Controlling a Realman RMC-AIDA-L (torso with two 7-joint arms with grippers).
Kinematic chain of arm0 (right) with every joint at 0, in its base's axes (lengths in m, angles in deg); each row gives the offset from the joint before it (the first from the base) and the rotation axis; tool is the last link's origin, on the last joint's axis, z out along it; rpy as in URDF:
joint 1: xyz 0 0 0.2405 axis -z
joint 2: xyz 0 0 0 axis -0.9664 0.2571 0
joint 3: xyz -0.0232 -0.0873 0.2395 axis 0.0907 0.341 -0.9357
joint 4: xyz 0 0 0 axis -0.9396 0.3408 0.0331
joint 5: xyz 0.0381 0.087 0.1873 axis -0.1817 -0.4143 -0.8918
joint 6: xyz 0 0 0 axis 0.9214 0.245 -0.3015
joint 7: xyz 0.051 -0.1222 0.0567 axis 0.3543 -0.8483 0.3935
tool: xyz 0 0 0 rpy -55.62 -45.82 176.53
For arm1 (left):
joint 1: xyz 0 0 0.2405 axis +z
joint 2: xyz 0 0 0 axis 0.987 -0.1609 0
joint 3: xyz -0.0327 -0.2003 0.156 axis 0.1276 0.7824 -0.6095
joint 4: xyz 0 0 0 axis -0.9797 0.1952 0.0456
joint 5: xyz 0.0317 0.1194 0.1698 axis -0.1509 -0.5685 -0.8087
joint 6: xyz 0 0 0 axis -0.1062 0.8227 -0.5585
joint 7: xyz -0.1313 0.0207 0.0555 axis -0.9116 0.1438 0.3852
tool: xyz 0 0 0 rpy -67.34 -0.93 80.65
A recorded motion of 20 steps. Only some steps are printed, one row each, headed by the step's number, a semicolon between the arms.
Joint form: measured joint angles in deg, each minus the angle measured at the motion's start. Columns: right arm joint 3, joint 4, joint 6, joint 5, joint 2, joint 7, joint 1; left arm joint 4, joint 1, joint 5, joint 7, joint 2, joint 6, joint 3.
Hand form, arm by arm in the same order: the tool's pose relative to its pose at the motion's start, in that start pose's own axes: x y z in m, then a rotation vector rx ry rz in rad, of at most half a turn. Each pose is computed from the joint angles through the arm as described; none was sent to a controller.
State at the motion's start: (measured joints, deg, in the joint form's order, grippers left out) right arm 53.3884 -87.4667 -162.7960 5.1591 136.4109 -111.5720 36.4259; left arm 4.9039 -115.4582 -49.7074 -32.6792 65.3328 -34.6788 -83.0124
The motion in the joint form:
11: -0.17 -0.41 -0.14 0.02 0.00 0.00 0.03; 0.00 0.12 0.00 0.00 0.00 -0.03 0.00
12: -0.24 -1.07 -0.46 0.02 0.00 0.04 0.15; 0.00 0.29 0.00 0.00 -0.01 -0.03 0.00
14: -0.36 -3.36 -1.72 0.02 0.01 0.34 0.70; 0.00 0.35 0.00 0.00 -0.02 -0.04 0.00
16: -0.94 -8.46 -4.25 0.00 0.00 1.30 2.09; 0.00 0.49 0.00 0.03 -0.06 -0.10 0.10
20: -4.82 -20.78 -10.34 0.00 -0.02 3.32 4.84; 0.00 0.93 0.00 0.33 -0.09 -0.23 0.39
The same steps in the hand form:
11: -0.0010 -0.0004 -0.0014 0.0022 -0.0045 -0.0012; -0.0007 -0.0002 0.0003 -0.0008 -0.0016 -0.0017
12: -0.0019 -0.0006 -0.0033 0.0044 -0.0082 -0.0037; -0.0016 -0.0005 0.0008 -0.0014 -0.0031 -0.0041
14: -0.0037 -0.0009 -0.0095 0.0096 -0.0171 -0.0090; -0.0020 -0.0006 0.0009 -0.0016 -0.0039 -0.0050
16: -0.0060 -0.0026 -0.0239 0.0258 -0.0415 -0.0092; -0.0030 -0.0013 0.0011 -0.0021 -0.0054 -0.0081
20: -0.0101 -0.0075 -0.0656 0.0756 -0.1252 0.0064; -0.0058 -0.0028 0.0018 -0.0050 -0.0090 -0.0136

